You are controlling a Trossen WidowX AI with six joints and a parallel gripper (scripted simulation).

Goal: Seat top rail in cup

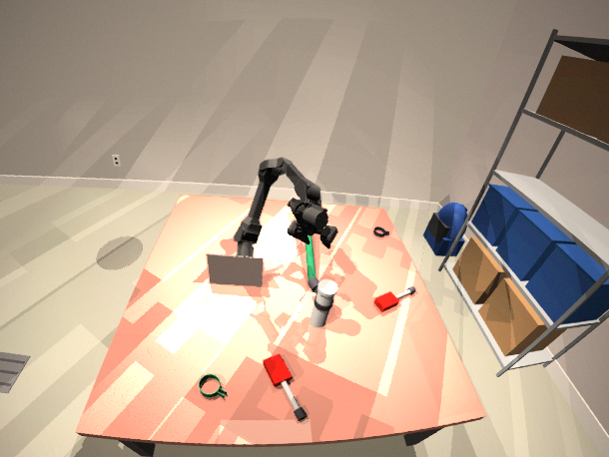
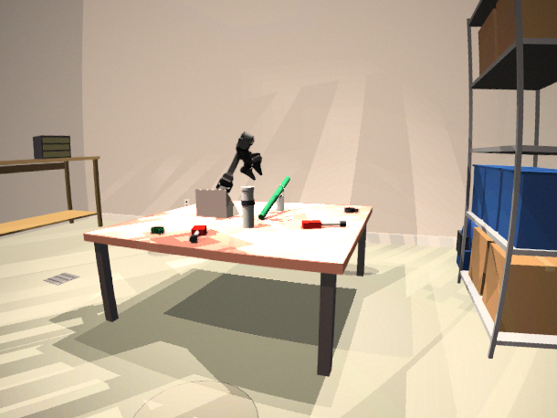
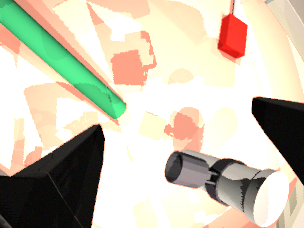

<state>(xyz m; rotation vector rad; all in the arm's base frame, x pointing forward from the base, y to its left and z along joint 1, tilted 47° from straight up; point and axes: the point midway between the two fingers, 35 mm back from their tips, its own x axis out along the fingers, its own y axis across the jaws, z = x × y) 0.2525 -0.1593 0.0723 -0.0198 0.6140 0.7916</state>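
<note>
The dark brace band is 13 cm to the right of my gripper tip and 11 cm below it.
</note>
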